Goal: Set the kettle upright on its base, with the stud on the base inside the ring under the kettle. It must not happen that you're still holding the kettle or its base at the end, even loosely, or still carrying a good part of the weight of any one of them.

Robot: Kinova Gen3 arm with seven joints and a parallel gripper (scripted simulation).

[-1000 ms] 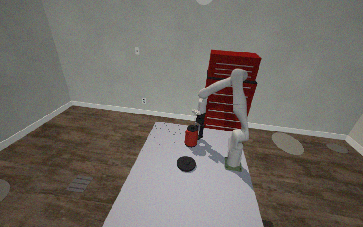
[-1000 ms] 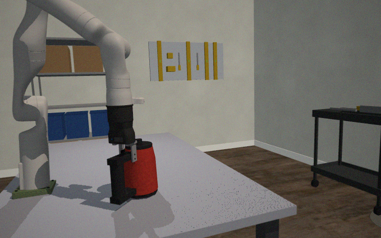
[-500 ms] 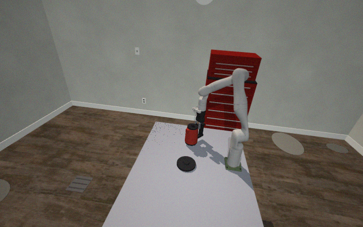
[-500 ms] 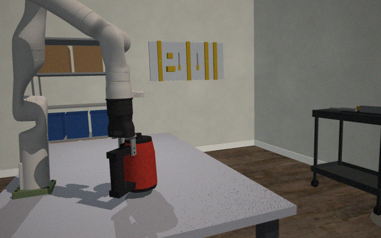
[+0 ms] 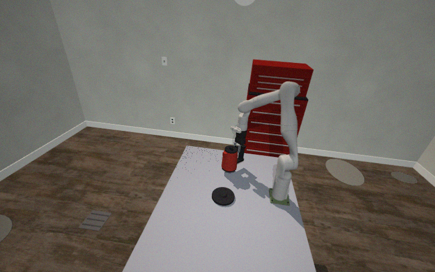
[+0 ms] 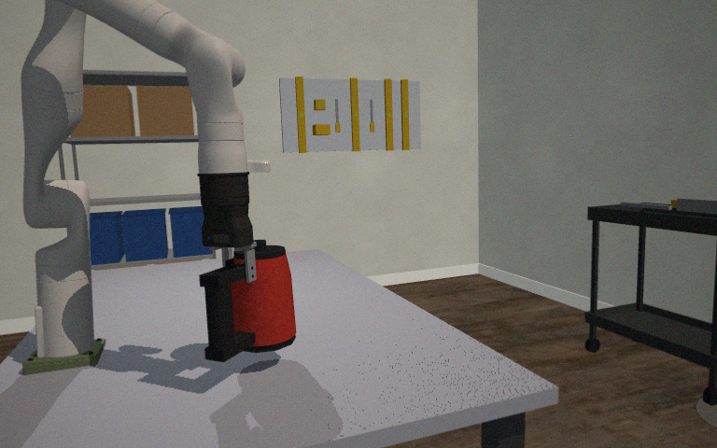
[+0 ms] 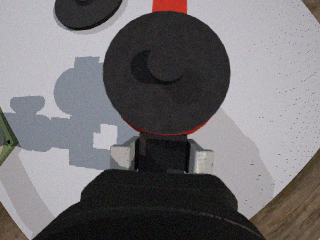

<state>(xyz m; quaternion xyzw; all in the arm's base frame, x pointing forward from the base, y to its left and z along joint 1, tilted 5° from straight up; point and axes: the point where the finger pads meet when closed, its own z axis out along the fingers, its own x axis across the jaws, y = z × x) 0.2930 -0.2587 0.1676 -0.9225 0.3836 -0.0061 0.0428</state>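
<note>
The red kettle is 2 cm ahead of my hand, 2 cm to the left of it and 5 cm below it. The rest, counted from my hand: round black base 7 cm ahead, 30 cm to the left, 18 cm below.
</note>
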